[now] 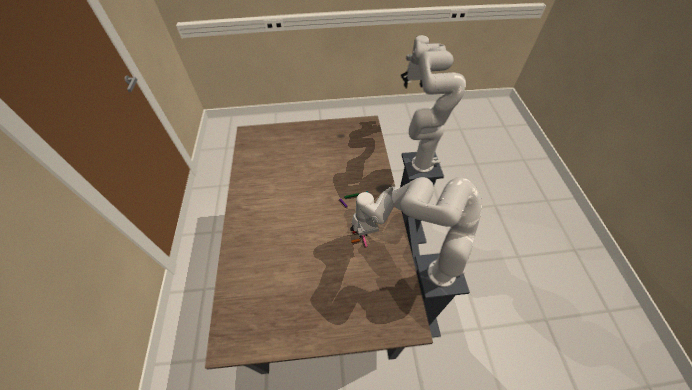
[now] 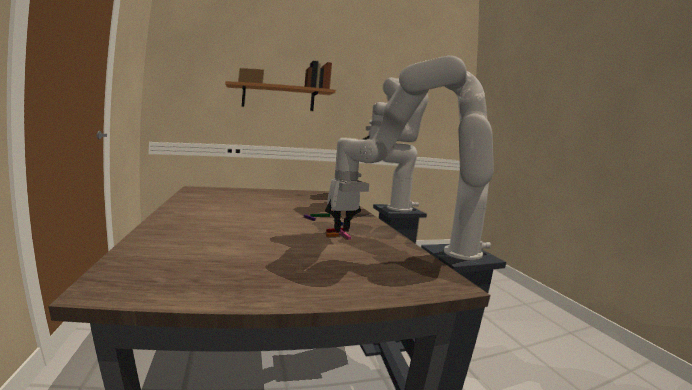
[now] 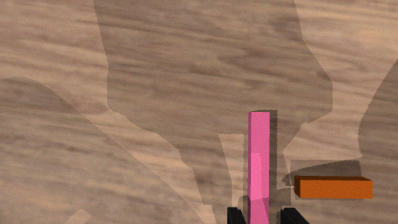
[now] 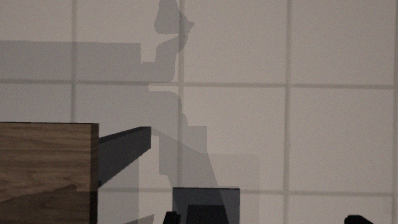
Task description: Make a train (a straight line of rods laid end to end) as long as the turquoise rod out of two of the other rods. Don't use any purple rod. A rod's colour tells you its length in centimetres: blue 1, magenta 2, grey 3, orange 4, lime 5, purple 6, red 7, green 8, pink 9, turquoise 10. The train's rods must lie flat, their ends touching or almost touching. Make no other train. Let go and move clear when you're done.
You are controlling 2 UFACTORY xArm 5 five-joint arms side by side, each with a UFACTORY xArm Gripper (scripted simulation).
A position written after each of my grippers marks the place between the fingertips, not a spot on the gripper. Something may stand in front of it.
In view: my left gripper (image 2: 341, 230) and an orange rod (image 3: 346, 187).
Image 4 misses the orange rod: it is out of frame.
